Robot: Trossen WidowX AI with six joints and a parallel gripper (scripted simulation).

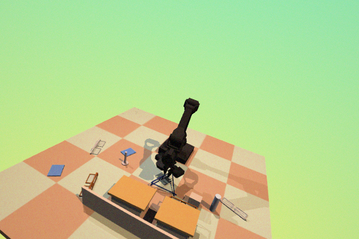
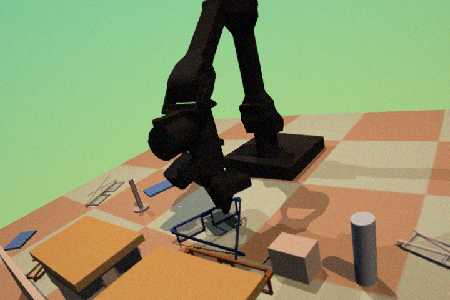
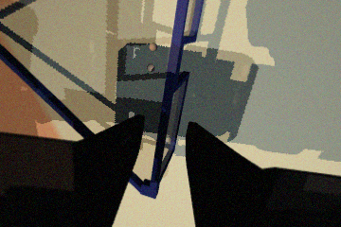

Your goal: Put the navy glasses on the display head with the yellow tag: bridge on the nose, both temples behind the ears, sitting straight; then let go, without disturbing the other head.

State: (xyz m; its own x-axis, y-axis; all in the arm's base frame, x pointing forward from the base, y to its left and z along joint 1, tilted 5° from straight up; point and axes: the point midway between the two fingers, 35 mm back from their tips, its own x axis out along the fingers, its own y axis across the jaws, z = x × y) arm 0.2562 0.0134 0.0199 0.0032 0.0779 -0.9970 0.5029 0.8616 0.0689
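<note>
Now: gripper tip 260 mm to the left of the grey post stand and 10 mm past it. From my gripper tip the other things lie so: low wall: 360 mm ahead, 30 mm above, 10 mm to the left.
</note>
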